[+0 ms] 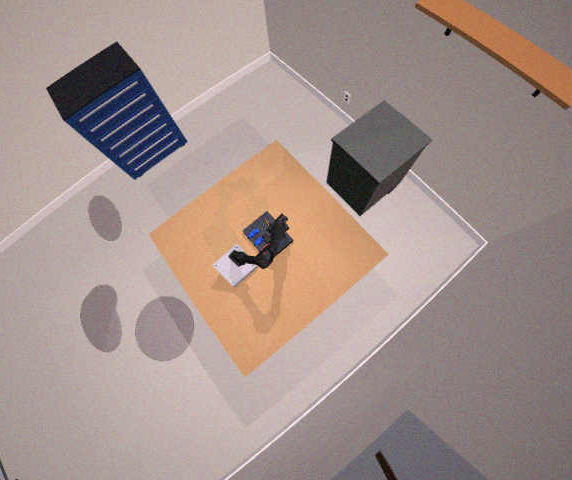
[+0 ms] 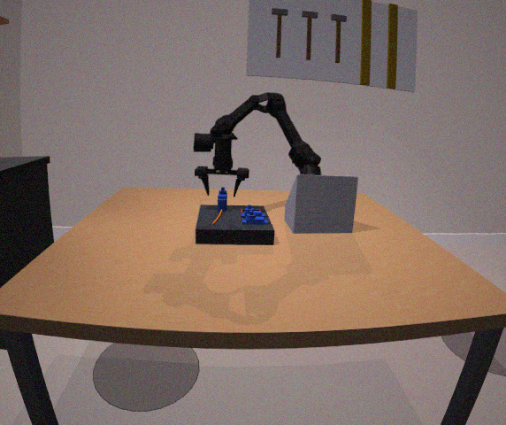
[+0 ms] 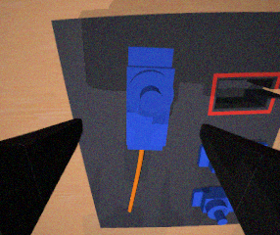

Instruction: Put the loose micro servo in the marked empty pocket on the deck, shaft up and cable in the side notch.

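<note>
The dark robot deck is 1 cm ahead of my gripper tip, 7 cm to the left of it and 8 cm below it.
</note>
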